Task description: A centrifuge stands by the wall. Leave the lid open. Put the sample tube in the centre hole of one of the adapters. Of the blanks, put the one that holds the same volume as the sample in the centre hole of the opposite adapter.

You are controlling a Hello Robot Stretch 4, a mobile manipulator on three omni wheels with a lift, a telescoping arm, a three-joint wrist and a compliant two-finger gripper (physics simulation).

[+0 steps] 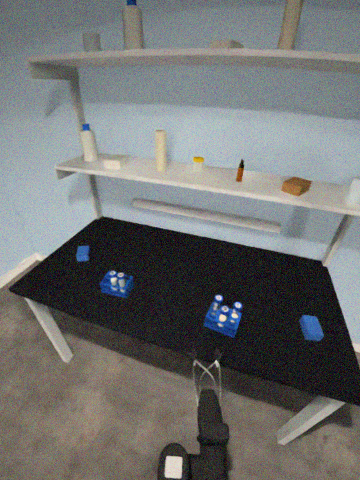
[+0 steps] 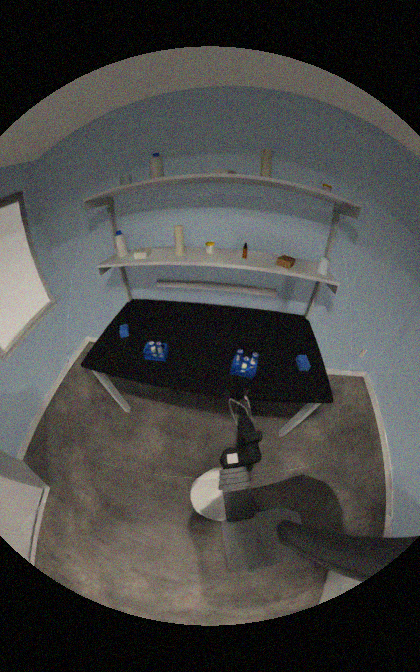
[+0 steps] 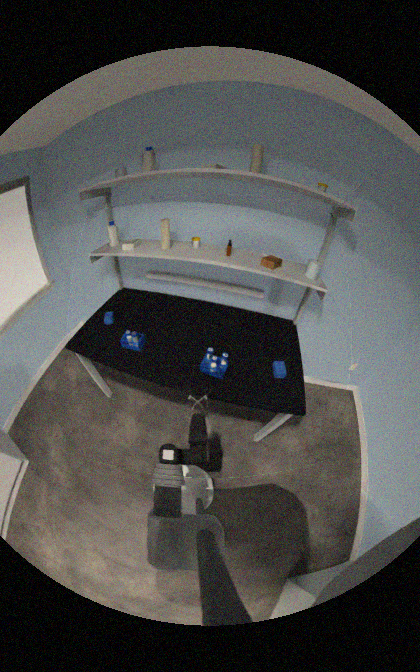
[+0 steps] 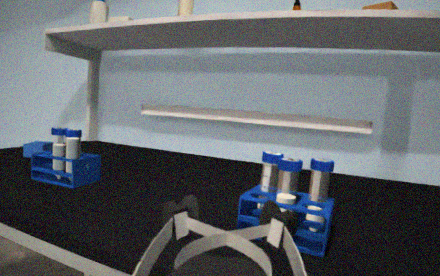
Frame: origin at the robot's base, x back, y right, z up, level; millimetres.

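Seen in the pictures: gripper, fingertip midpoint: (image 1: 204, 348) (image 4: 229, 213).
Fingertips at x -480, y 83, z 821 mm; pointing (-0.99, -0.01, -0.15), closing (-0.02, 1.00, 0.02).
A point is followed by its place in that frame.
A blue rack (image 1: 220, 329) @[z 741, x -607, y 159 mm] (image 2: 242, 373) (image 3: 212, 372) (image 4: 312, 246) @[z 740, x -595, y 200 mm] at the front right of the black table holds three upright blue-capped tubes (image 4: 272, 158) @[z 850, x -655, y 139 mm] (image 4: 290, 165) @[z 850, x -603, y 158 mm] (image 4: 322, 165) @[z 851, x -625, y 208 mm]. Lower white round pieces also show in it. A second blue rack (image 1: 116, 291) @[z 765, x -749, y -299 mm] (image 2: 155, 357) (image 3: 131, 346) (image 4: 87, 170) @[z 766, x -779, y -244 mm] farther left holds two blue-capped tubes (image 4: 58, 132) @[z 848, x -757, y -303 mm] (image 4: 73, 133) @[z 850, x -751, y -262 mm]. Cap labels are too blurred to read, so sample and blanks cannot be told apart. My gripper (image 1: 206, 356) @[z 821, x -480, y 83 mm] (image 2: 239, 396) (image 3: 198, 397) (image 4: 229, 213) @[z 821, x -480, y 83 mm] is open and empty, near the table's front edge before the right rack. The centrifuge does not show.
Blue blocks (image 1: 83, 253) @[z 775, x -987, y -551 mm] (image 1: 311, 327) @[z 775, x -611, y 521 mm] lie near the table's left and right ends. A long pale bar (image 1: 205, 215) @[z 912, x -1234, y 108 mm] runs along the wall behind. A shelf (image 1: 190, 184) @[z 1190, x -989, y 7 mm] with bottles and boxes hangs above the table (image 1: 165, 260) @[z 735, x -1017, y -105 mm], with another shelf (image 1: 190, 56) @[z 1630, x -1024, y -19 mm] higher up.
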